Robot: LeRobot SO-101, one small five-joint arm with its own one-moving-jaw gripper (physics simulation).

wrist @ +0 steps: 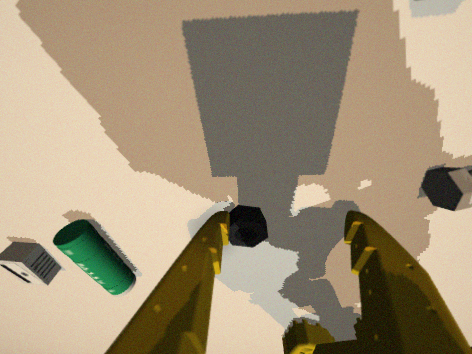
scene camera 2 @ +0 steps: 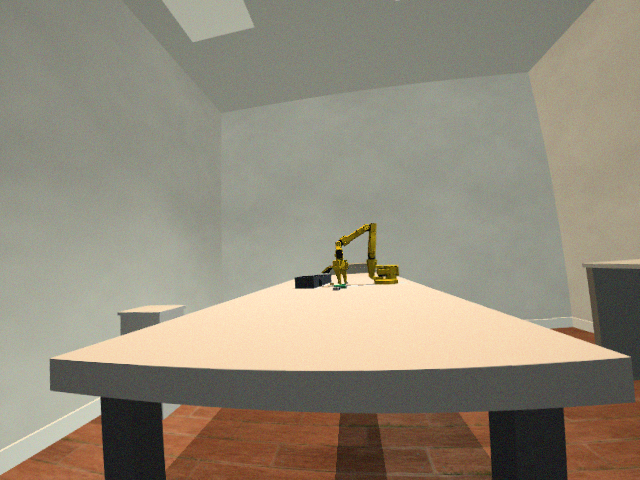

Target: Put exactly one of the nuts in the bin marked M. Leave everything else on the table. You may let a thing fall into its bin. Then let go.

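Where they show: hand at its tool point: [wrist: 228,223] [scene camera 2: 340,283]; arm's base at its link origin: [wrist: 339,325] [scene camera 2: 381,283].
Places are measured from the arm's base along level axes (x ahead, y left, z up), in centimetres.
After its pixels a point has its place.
A black hexagonal nut [wrist: 248,226] @(x 15.7, y 1.2, z 0.8 cm) lies on the table in the wrist view, close beside the tip of the left-hand jaw. My gripper [wrist: 286,222] [scene camera 2: 342,283] @(x 16.5, y 1.7, z 1.1 cm) is open, with a wide gap between its jaws, low over the table. The nut shows at the left side of that gap and is not pressed by both jaws. Dark bins [scene camera 2: 308,281] @(x 29.1, y 5.2, z 2.9 cm) stand to the left of the gripper in the scene view; the letter M cannot be read there.
A green battery [wrist: 95,257] @(x 16.9, y 8.4, z 1.1 cm) and a grey sharpener [wrist: 31,262] @(x 17.7, y 12.9, z 0.8 cm) lie to the left in the wrist view. A bolt with a dark hexagonal head [wrist: 442,188] @(x 14.6, y -5.3, z 0.7 cm) lies at the right. The arm's base [scene camera 2: 386,274] @(x -2.3, y 1.3, z 3.7 cm) stands right of the gripper on the table [scene camera 2: 330,335] @(x 15.1, y 63.3, z 0.0 cm).
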